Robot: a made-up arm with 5 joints.
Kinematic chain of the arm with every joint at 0, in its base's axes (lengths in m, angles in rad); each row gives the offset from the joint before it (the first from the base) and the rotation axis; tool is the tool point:
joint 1: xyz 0 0 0.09 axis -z
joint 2: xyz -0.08 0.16 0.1 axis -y
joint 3: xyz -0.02 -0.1 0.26 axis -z
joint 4: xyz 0 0.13 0.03 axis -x
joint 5: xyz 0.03 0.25 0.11 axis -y
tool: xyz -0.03 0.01 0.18
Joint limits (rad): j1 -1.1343..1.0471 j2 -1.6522..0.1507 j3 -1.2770..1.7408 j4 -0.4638..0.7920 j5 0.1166..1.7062
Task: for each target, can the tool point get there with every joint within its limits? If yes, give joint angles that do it. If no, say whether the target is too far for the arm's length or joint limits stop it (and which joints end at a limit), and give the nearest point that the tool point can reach.
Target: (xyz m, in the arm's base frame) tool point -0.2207 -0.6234 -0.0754
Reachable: no: joint limits stop it (at a limit: joint 1, joint 2, joint 3, joint 4, joint 5) | nearest point -0.2315 -0.4396 0.2727 | short by 0.394 m
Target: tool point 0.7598 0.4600 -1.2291
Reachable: no: too far | nearest point 0.3394 0.2055 -0.2832 | short by 1.066 m
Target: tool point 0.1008 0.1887 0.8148
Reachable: yes | joints 0.3889 -0.7701 -0.7721 -0.2038 1.0092
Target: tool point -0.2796 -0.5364 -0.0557
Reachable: no: joint limits stop it (at a limit: joint 1, joint 2, joint 4, joint 5) | nearest point -0.2431 -0.4353 0.2726 | short by 0.345 m
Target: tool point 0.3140 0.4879 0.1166
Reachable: yes | joints -0.2410 -1.0678 0.9971 0.3894 0.6899
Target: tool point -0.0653 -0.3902 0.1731
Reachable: no: joint limits stop it (at a limit: joint 1, joint 2, joint 3, joint 4, joint 5) | nearest point -0.2315 -0.4396 0.2727 | short by 0.200 m
